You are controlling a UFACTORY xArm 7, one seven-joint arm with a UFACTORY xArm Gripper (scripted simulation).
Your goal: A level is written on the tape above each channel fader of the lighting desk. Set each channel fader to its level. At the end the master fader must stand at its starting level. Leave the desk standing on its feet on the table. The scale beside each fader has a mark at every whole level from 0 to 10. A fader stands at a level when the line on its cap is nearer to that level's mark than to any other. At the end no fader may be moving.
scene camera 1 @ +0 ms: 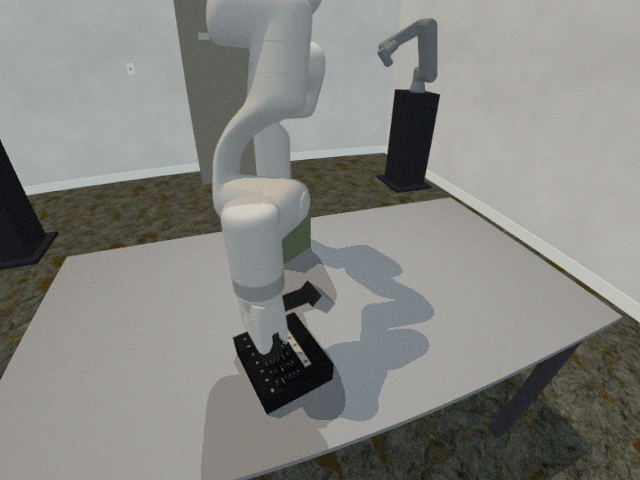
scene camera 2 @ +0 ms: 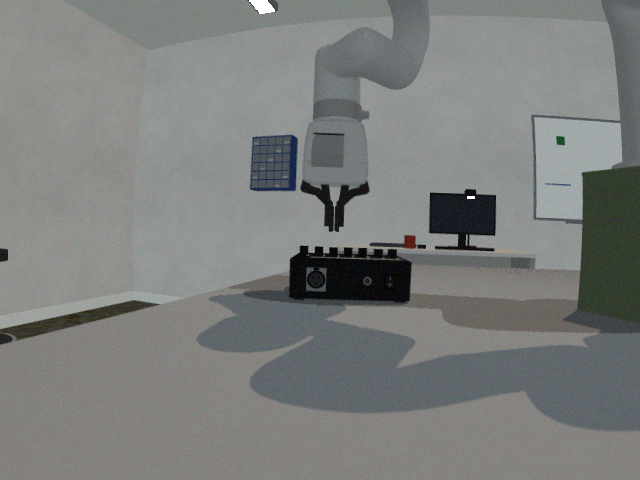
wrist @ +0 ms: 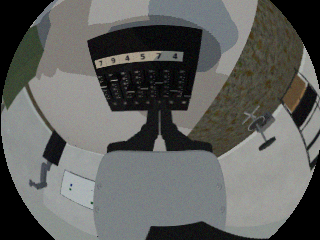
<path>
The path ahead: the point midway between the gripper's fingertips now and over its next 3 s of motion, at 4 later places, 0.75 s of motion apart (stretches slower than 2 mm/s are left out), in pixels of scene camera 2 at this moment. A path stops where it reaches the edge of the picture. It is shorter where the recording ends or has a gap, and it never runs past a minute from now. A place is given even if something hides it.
My gripper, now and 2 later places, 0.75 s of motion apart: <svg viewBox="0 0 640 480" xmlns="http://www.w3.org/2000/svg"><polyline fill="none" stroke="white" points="333,231 334,209 335,169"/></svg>
</path>
